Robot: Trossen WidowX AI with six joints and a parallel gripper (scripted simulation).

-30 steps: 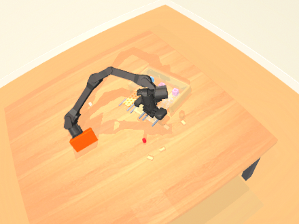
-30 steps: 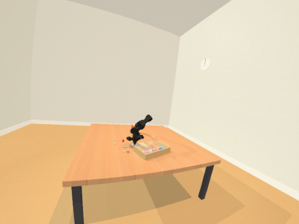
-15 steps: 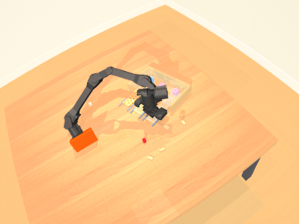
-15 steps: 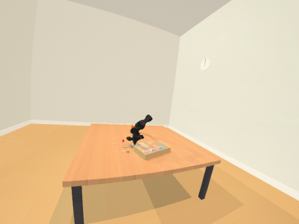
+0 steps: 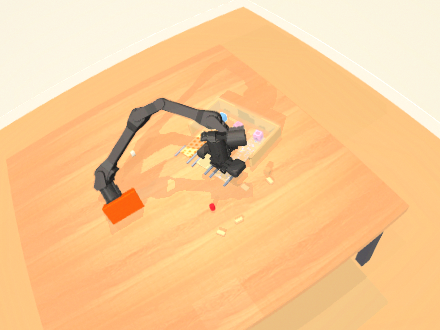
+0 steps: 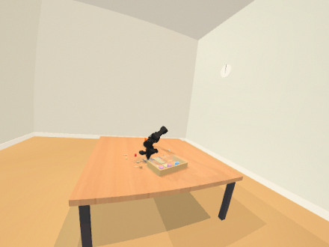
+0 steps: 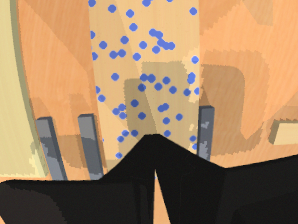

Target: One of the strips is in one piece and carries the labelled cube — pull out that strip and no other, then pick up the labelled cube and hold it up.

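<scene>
Right now my gripper tip is 11 cm past the red piece, 10 cm to the left of it and 1 cm below it. From my gripper tip the other things lie so: blue-dotted strip: 9 cm ahead, 3 cm to the left; then plain yellow strip: 1 cm ahead, 11 cm to the left; then orange-dotted strip: 1 cm behind, 20 cm to the left.
</scene>
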